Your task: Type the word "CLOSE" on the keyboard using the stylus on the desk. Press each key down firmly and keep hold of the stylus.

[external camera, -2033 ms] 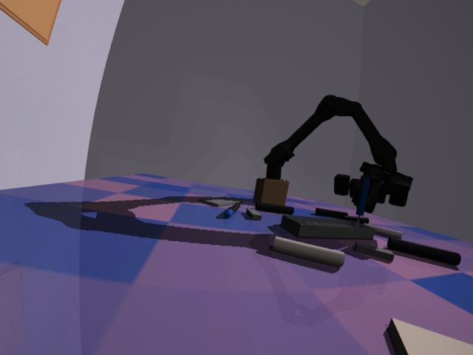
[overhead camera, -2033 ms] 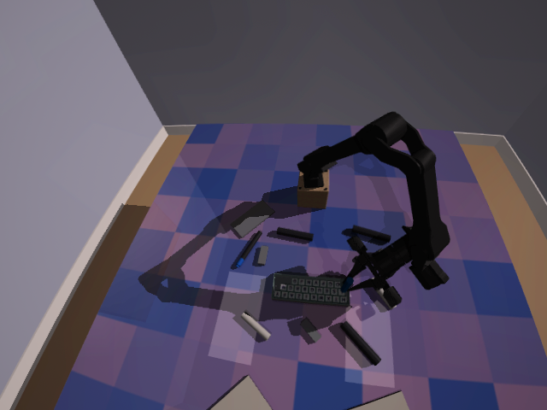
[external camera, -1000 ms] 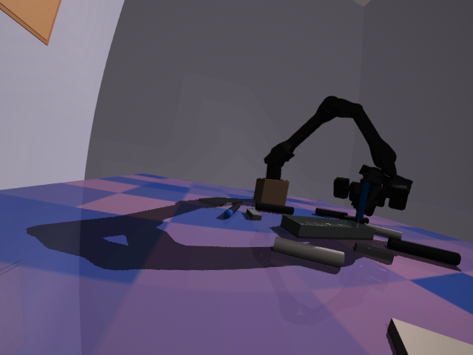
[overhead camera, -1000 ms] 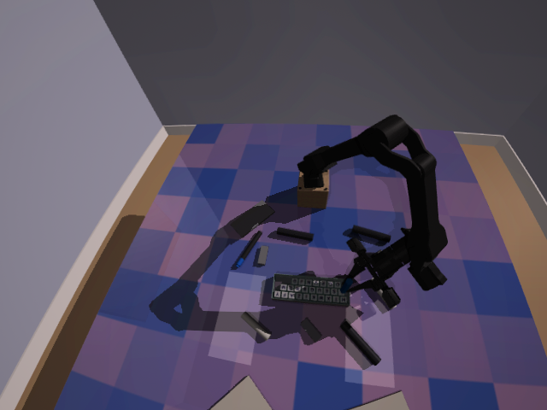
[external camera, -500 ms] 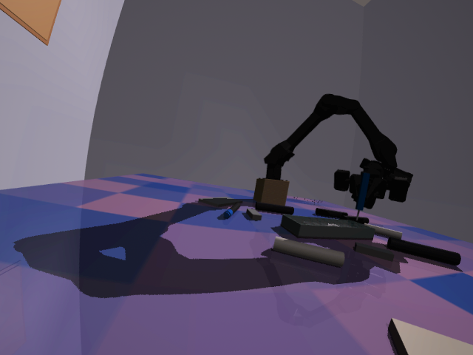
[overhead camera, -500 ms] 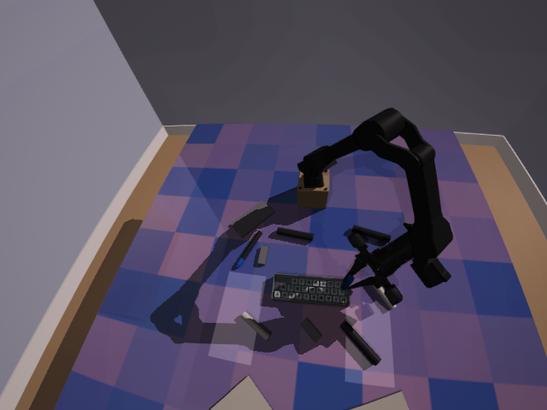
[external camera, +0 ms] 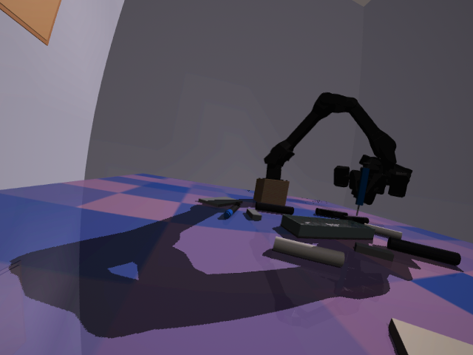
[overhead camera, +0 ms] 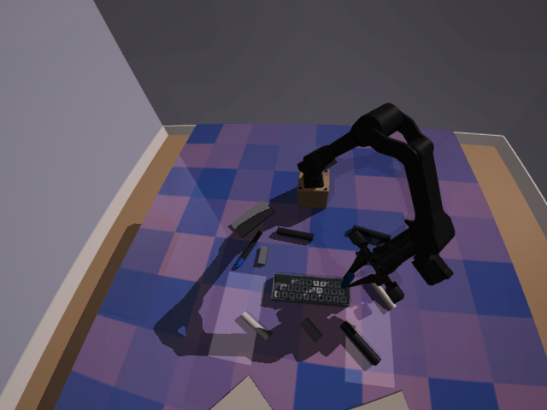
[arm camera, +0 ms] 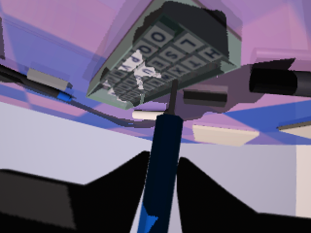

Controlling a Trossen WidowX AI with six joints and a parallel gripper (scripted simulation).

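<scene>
Now: the small grey block 10 cm below my gripper tip, 10 cm ahead of it and 9 cm to the right of it. Also, from my gripper tip: grey slab (28 cm to the right, 26 cm behind, 10 cm below); then blue-tipped pen (29 cm to the right, 11 cm behind, 9 cm below); then blue stylus (1 cm below).
</scene>
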